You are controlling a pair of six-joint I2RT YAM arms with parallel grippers.
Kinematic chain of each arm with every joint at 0, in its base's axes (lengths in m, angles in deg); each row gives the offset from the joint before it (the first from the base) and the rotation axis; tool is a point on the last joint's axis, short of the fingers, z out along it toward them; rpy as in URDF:
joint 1: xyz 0 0 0.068 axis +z
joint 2: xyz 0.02 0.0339 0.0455 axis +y
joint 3: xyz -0.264 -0.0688 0 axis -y
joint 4: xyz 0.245 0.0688 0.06 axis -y
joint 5: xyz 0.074 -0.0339 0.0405 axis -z
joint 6: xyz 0.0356 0 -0.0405 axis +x
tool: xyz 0 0 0 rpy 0 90 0
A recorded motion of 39 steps. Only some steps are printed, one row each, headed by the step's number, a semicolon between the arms.
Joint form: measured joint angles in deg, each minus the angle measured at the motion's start. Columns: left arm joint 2, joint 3, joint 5, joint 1, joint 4, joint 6; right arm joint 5, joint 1, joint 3, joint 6, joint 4, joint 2.
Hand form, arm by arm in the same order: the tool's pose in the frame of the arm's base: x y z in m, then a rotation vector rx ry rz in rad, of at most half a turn. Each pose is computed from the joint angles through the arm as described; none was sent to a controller.
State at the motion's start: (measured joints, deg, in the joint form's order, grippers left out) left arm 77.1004 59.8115 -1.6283 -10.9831 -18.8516 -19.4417; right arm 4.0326 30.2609 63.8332 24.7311 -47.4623 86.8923
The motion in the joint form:
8: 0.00 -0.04 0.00 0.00 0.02 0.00; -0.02 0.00 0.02 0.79 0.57 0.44
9: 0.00 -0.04 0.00 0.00 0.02 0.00; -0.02 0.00 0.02 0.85 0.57 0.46
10: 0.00 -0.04 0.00 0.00 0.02 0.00; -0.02 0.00 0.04 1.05 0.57 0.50
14: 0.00 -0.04 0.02 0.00 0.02 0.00; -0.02 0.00 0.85 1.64 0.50 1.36
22: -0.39 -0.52 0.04 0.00 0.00 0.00; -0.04 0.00 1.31 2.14 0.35 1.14
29: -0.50 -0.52 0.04 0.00 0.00 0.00; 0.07 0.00 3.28 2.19 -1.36 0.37
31: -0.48 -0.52 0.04 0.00 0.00 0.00; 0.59 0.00 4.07 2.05 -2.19 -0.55
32: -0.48 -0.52 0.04 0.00 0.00 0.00; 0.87 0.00 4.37 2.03 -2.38 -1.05
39: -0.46 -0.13 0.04 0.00 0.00 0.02; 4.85 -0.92 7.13 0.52 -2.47 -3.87
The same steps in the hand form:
8: 0.2960 -0.0564 0.2905 -0.1792 2.2070 -0.2647; 0.2544 0.1456 0.2315 -0.0989 2.8014 0.1400
9: 0.2960 -0.0564 0.2905 -0.1792 2.2070 -0.2647; 0.2545 0.1456 0.2314 -0.0975 2.8018 0.1401
10: 0.2960 -0.0564 0.2905 -0.1792 2.2070 -0.2647; 0.2546 0.1457 0.2313 -0.0926 2.8024 0.1407
14: 0.2960 -0.0564 0.2905 -0.1790 2.2071 -0.2650; 0.2578 0.1475 0.2312 -0.0784 2.8051 0.1418
22: 0.2941 -0.0561 0.2895 -0.1790 2.2090 -0.2649; 0.2582 0.1477 0.2344 -0.0656 2.7975 0.1503
29: 0.2938 -0.0560 0.2900 -0.1788 2.2071 -0.2654; 0.2581 0.1477 0.2469 -0.0626 2.7805 0.1596
31: 0.2938 -0.0560 0.2899 -0.1789 2.2075 -0.2653; 0.2566 0.1464 0.2548 -0.0623 2.7628 0.1574
32: 0.2938 -0.0560 0.2899 -0.1789 2.2075 -0.2653; 0.2559 0.1458 0.2586 -0.0606 2.7511 0.1580
39: 0.2944 -0.0561 0.2922 -0.1781 2.2011 -0.2667; 0.2566 0.1380 0.2866 -0.0430 2.6355 0.1195

